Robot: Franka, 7 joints.
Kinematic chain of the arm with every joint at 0, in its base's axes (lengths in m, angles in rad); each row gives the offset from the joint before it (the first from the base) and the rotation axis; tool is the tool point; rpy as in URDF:
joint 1: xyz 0 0 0.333 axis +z
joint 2: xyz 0 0 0 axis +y
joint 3: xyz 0 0 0.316 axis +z
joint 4: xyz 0.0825 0 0 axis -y
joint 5: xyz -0.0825 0 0.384 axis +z
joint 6: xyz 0 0 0 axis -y
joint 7: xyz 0.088 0 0 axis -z
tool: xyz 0 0 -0.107 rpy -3.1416 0 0
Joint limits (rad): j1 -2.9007..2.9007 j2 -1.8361..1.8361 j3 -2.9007..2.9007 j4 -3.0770..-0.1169 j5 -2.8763..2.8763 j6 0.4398..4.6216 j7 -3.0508..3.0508
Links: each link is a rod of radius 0.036 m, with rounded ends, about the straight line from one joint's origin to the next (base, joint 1, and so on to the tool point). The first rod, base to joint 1, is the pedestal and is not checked.
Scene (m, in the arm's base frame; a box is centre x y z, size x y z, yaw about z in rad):
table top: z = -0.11
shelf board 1: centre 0.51 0.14 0.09 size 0.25 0.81 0.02 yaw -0
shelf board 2: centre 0.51 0.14 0.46 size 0.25 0.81 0.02 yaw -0
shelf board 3: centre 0.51 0.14 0.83 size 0.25 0.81 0.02 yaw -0
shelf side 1: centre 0.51 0.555 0.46 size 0.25 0.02 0.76 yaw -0
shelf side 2: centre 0.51 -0.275 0.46 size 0.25 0.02 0.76 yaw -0
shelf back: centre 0.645 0.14 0.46 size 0.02 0.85 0.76 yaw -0
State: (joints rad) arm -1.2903 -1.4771 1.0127 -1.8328 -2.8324 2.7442 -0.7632
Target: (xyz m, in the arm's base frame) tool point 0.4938 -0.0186 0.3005
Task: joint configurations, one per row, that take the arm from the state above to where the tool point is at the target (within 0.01 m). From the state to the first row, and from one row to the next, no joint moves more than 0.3 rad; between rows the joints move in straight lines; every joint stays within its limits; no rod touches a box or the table.
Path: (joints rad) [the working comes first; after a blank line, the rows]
Joints at the target: -1.6402 -1.5193 1.5977 -2.2596 -2.7860 2.8798 -0.7632
Straight joint move there: touches shelf board 2.

1: -1.0536 -1.3989 0.9458 -2.0340 -2.8164 2.8532 -0.6993
2: -0.8168 -1.3206 0.8788 -2.2352 -2.8004 2.9622 -0.6355
3: -0.5801 -1.2424 0.8119 -2.4364 -2.7844 3.0712 -0.5716
4: -0.3433 -1.1642 0.7449 -2.6376 -2.7684 3.1802 -0.5078
5: -0.5918 -1.2750 1.0051 -2.7006 -2.8044 3.2985 -0.5929
6: -0.8403 -1.3857 1.2653 -2.7636 -2.8403 3.4168 -0.6781
7: -1.0888 -1.4965 1.5254 -2.8266 -2.8763 3.5350 -0.7632
8: -1.2726 -1.5041 1.5495 -2.6376 -2.8462 3.3166 -0.7632
9: -1.4564 -1.5117 1.5736 -2.4486 -2.8161 3.0982 -0.7632
10: -1.6402 -1.5193 1.5977 -2.2596 -2.7860 2.8798 -0.7632

